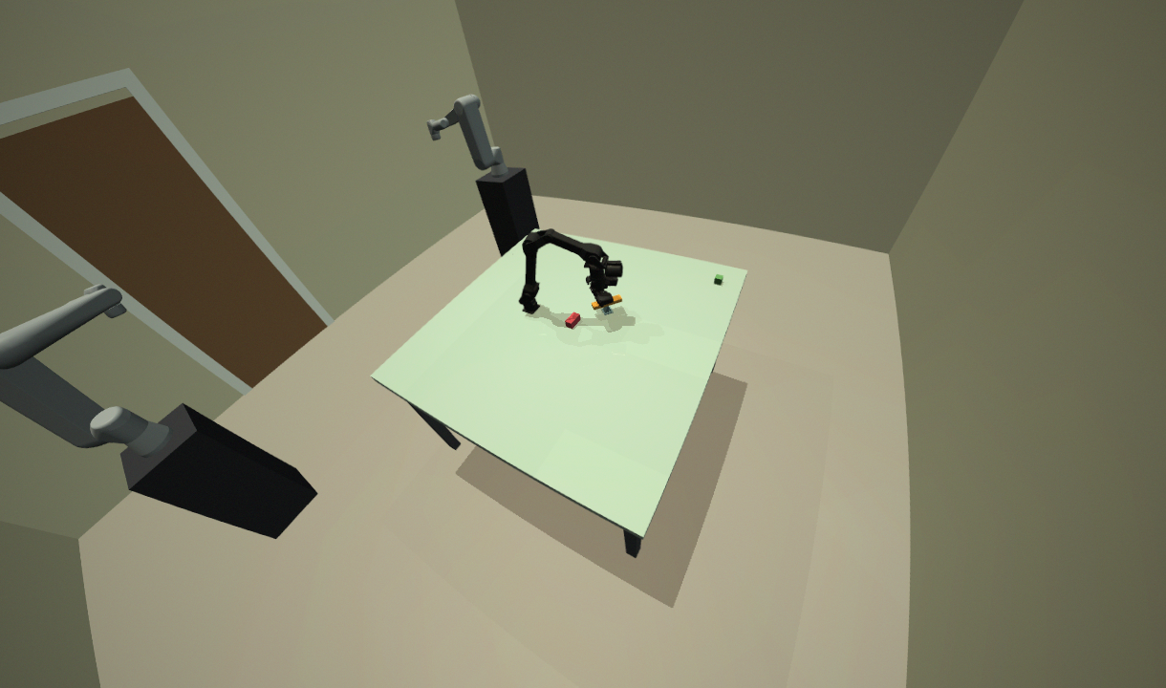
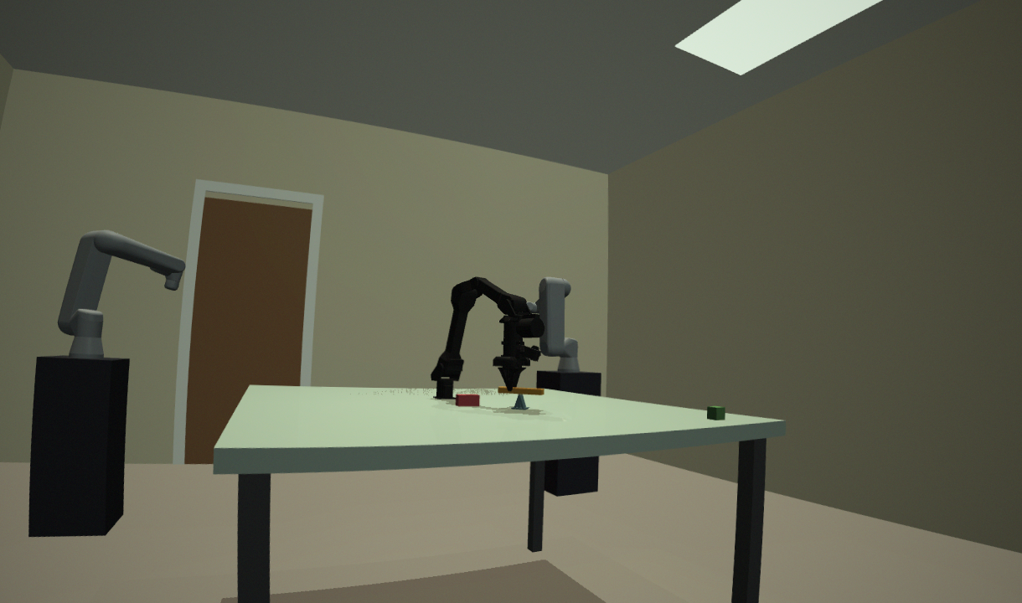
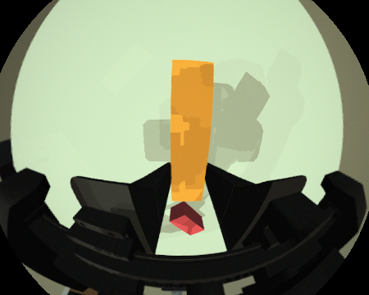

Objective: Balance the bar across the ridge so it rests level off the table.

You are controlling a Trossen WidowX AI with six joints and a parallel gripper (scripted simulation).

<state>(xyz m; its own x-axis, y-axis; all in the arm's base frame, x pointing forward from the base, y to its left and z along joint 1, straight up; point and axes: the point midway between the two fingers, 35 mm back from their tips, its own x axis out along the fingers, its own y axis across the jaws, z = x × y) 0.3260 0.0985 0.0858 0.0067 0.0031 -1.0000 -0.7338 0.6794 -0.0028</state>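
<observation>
The orange bar is 20 mm ahead of my gripper tip and 20 mm to the left of it. Also, from my gripper tip: red block (90 mm behind, 110 mm to the right, 30 mm below); green cube (410 mm ahead, 400 mm to the left, 30 mm below).
</observation>
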